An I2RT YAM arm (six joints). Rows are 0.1 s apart.
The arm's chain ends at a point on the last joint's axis. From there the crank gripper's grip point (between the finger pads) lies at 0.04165 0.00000 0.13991 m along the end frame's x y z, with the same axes.
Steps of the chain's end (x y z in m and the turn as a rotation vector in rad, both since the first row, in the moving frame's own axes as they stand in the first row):
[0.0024 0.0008 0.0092 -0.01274 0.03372 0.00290]
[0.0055 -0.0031 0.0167 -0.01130 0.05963 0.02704]
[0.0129 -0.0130 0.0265 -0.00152 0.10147 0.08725]
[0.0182 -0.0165 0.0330 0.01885 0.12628 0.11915]
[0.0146 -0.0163 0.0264 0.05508 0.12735 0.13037]
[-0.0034 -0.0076 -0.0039 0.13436 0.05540 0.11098]
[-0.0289 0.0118 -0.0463 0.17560 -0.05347 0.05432]
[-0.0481 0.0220 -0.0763 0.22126 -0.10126 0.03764]
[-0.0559 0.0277 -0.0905 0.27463 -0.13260 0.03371]
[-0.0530 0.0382 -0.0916 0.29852 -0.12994 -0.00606]
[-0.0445 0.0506 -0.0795 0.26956 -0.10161 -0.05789]
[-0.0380 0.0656 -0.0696 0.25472 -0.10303 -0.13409]
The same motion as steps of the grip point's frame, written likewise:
[0.0071 0.0027 0.0077 -0.01274 0.03372 0.00290]
[0.0137 -0.0003 0.0140 -0.01130 0.05963 0.02704]
[0.0267 -0.0085 0.0216 -0.00152 0.10147 0.08725]
[0.0353 -0.0131 0.0267 0.01885 0.12628 0.11915]
[0.0321 -0.0173 0.0199 0.05508 0.12735 0.13037]
[0.0050 -0.0211 -0.0074 0.13436 0.05540 0.11098]
[-0.0358 -0.0108 -0.0462 0.17560 -0.05347 0.05432]
[-0.0618 -0.0078 -0.0761 0.22126 -0.10126 0.03764]
[-0.0739 -0.0098 -0.0913 0.27463 -0.13260 0.03371]
[-0.0713 -0.0038 -0.0937 0.29852 -0.12994 -0.00606]
[-0.0599 0.0109 -0.0814 0.26956 -0.10161 -0.05789]
[-0.0552 0.0254 -0.0713 0.25472 -0.10303 -0.13409]

